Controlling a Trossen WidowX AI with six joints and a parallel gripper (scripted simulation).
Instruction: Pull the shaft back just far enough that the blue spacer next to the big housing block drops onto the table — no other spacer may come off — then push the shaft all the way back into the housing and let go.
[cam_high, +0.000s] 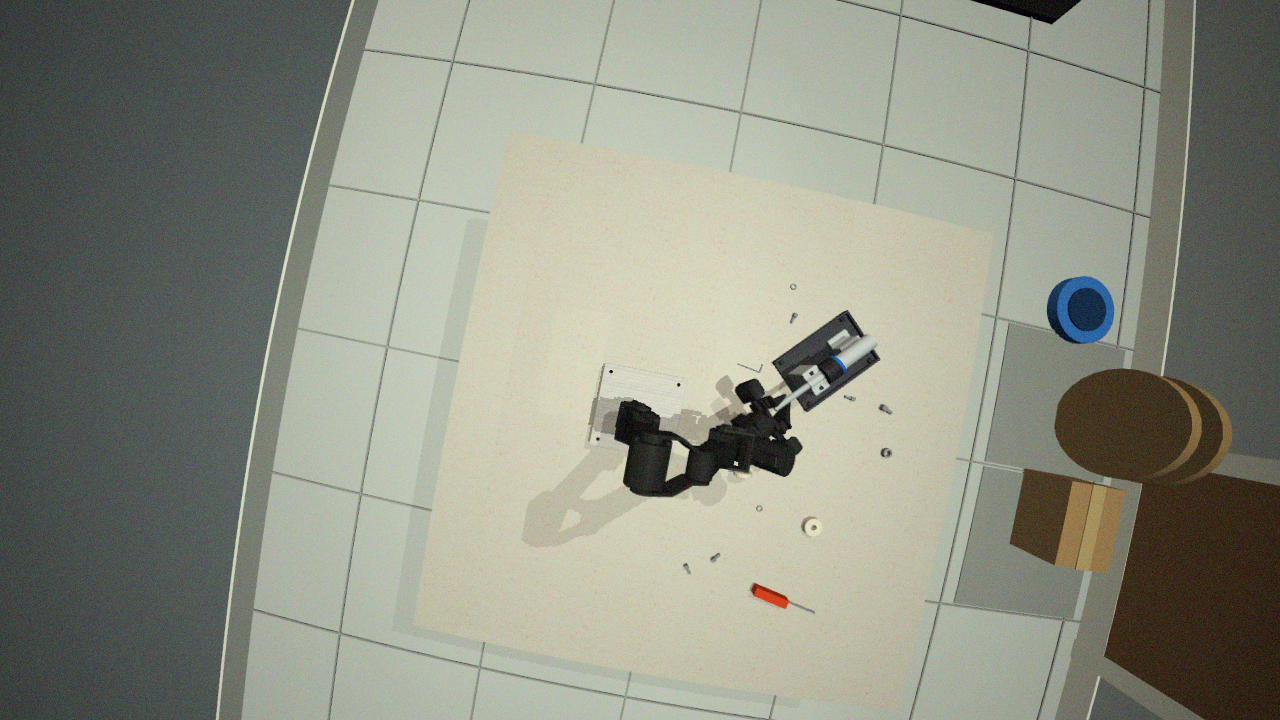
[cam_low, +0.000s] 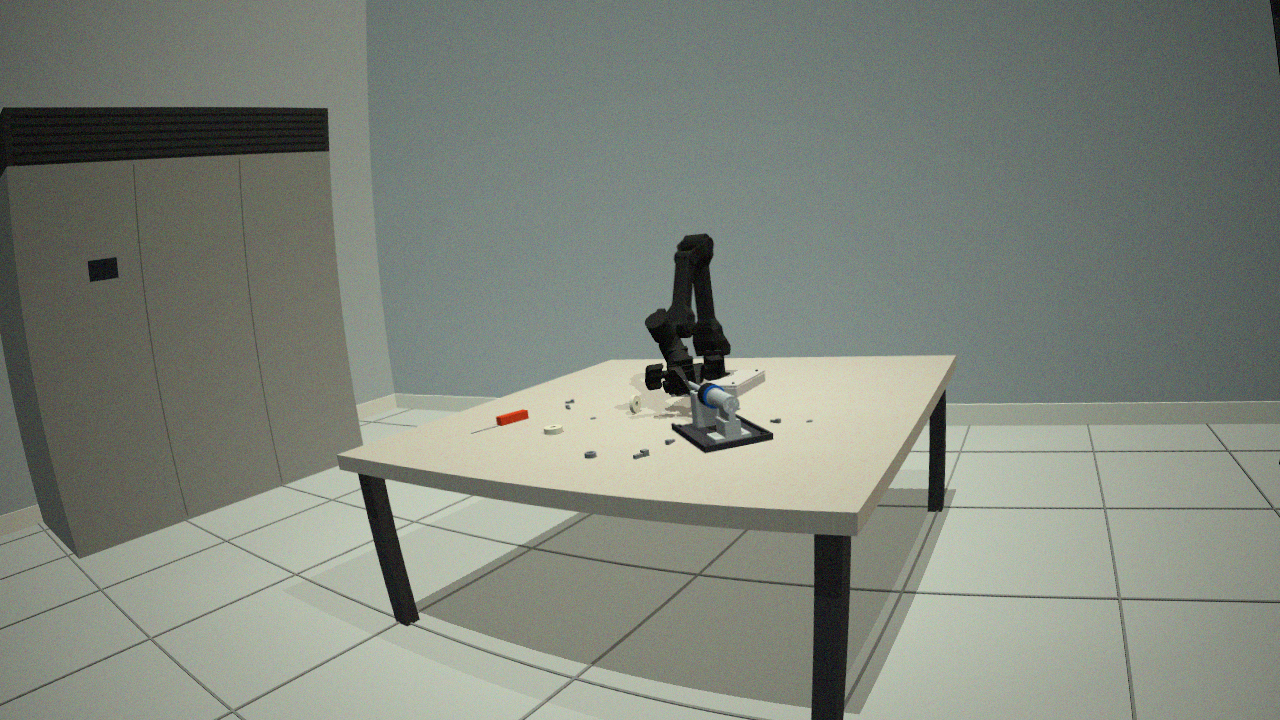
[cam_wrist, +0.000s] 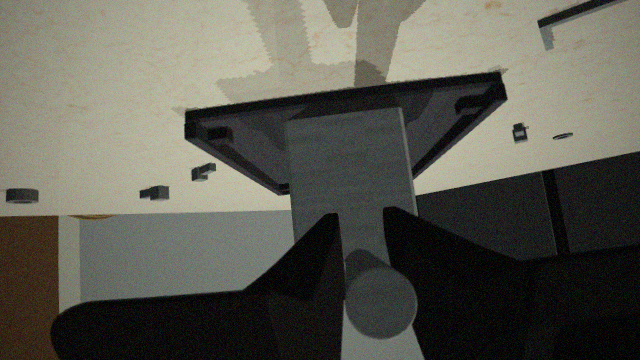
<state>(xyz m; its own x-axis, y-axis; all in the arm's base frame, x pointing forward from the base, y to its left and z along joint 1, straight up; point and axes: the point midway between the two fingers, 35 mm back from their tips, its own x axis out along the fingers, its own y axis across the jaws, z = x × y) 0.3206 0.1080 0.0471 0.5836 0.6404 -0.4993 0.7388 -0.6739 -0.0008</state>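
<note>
Right now the grey shaft is 40 mm ahead of my gripper tip, 50 mm to the left of it and 20 mm above it. Round my gripper tip: white ring (170 mm ahead, 300 mm to the right, 60 mm below); blue spacer (90 mm ahead, 100 mm to the left, 20 mm above).
</note>
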